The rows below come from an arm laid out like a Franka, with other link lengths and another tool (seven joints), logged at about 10 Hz.
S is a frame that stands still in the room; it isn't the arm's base.
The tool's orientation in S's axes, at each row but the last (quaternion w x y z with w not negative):
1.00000, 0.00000, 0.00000, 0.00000
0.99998, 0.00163, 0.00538, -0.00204
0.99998, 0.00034, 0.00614, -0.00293
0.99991, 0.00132, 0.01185, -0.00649
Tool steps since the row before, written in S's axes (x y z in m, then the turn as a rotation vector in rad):
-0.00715, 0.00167, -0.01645, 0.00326, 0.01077, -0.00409
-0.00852, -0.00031, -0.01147, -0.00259, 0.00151, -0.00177
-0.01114, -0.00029, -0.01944, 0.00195, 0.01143, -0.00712
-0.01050, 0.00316, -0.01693, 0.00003, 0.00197, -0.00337
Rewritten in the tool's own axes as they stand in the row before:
-0.00715, 0.00167, -0.01645, 0.00326, 0.01077, -0.00409
-0.00839, -0.00038, -0.01156, -0.00258, 0.00149, -0.00180
-0.01090, -0.00037, -0.01958, 0.00197, 0.01144, -0.00710
-0.01014, 0.00298, -0.01718, 0.00008, 0.00196, -0.00337

